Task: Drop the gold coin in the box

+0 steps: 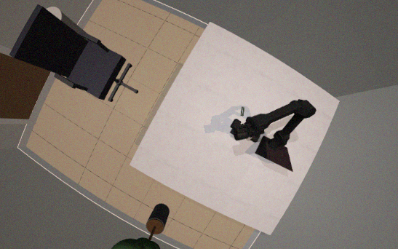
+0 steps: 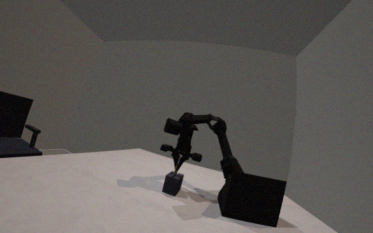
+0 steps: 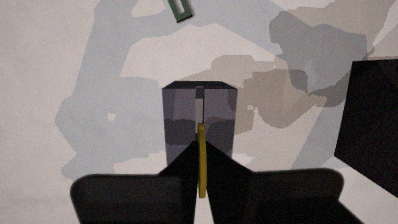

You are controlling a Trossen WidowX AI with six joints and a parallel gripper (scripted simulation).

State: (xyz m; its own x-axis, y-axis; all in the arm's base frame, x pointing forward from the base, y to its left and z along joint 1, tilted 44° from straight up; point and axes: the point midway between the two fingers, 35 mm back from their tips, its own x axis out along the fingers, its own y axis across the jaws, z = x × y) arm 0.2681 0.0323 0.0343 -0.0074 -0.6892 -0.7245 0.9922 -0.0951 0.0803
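The gold coin lies 10 mm above my gripper tip.
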